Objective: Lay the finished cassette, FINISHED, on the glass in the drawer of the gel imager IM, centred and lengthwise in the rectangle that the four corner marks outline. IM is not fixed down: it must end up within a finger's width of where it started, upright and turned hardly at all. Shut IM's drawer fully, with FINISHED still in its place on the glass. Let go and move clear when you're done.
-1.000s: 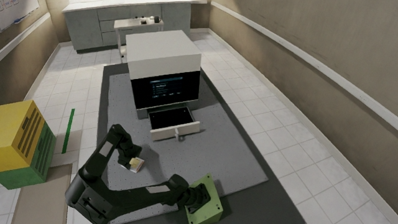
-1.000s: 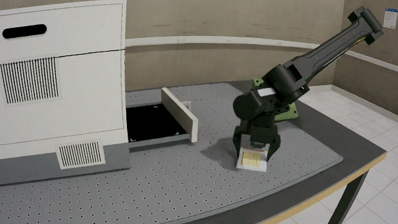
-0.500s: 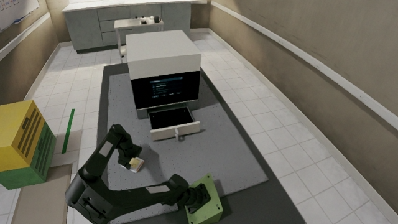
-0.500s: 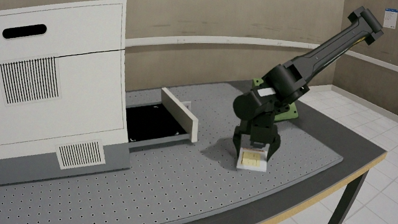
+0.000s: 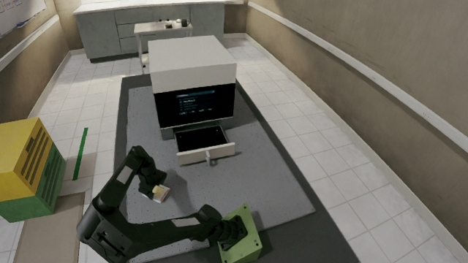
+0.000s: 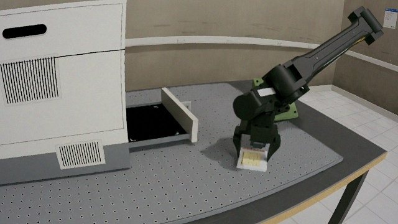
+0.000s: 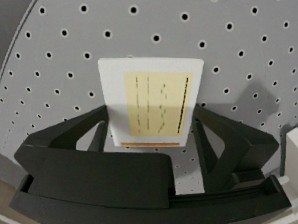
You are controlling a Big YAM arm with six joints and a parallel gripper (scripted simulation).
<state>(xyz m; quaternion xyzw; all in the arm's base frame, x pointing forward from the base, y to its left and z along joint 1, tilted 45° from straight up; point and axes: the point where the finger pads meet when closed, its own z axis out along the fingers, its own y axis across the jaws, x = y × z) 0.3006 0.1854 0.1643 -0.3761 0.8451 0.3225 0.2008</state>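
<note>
My hand is 27 cm to the left of the imager drawer, 23 cm short of it and 4 cm below it. From my hand the other things lie so: cassette 1 cm to the right, 1 cm below.
</note>
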